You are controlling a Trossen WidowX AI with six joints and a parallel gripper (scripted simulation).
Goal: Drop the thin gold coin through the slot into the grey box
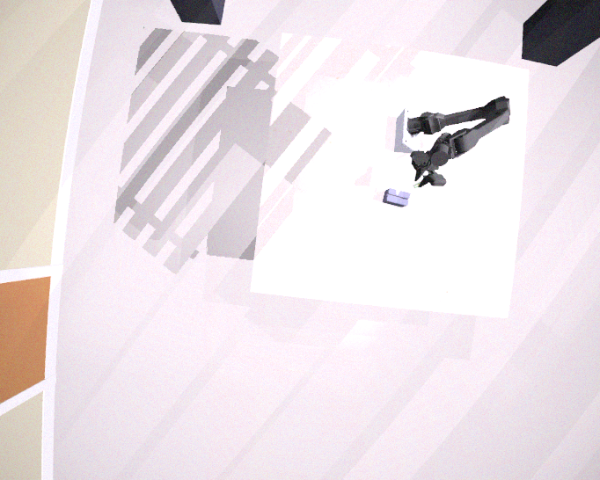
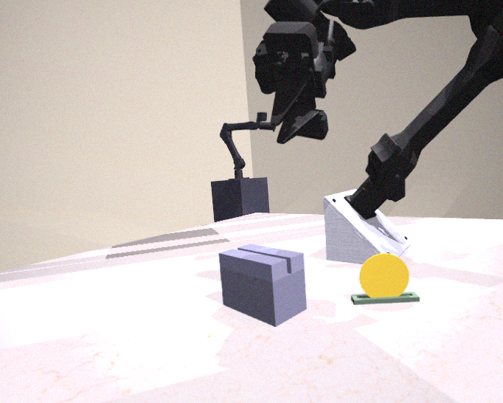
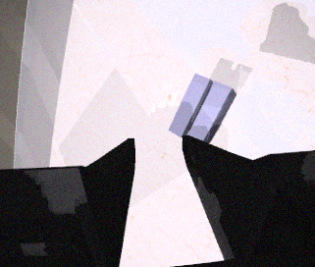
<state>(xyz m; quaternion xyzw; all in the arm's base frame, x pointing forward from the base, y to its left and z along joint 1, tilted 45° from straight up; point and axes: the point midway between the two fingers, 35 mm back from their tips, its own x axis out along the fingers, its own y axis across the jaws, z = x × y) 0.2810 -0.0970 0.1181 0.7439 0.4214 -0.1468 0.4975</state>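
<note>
Right now my gripper tip is 70 mm past the thin gold coin, 110 mm to the right of it and 200 mm above it.
</note>
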